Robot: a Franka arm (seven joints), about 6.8 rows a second.
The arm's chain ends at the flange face. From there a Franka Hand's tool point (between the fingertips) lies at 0.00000 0.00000 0.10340 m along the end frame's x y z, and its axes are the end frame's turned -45 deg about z.
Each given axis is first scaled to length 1.
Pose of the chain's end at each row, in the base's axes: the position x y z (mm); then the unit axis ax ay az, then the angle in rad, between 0 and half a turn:
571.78 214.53 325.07 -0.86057 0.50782 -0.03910 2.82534
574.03 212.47 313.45 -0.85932 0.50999 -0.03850 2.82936
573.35 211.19 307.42 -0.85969 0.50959 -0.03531 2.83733
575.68 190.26 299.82 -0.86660 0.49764 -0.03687 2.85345
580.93 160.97 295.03 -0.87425 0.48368 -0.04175 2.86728
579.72 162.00 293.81 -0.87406 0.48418 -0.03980 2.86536
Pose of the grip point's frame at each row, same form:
594.90 238.20 227.11 -0.98551 0.13929 -0.09676 2.87943
596.91 235.80 215.35 -0.98529 0.14178 -0.09544 2.88268
595.27 234.19 209.02 -0.98578 0.14131 -0.09097 2.88760
596.77 212.01 200.96 -0.98779 0.12770 -0.08928 2.90367
601.88 181.36 195.85 -0.98953 0.11193 -0.09109 2.92016
600.43 182.74 194.65 -0.98960 0.11247 -0.08967 2.91690

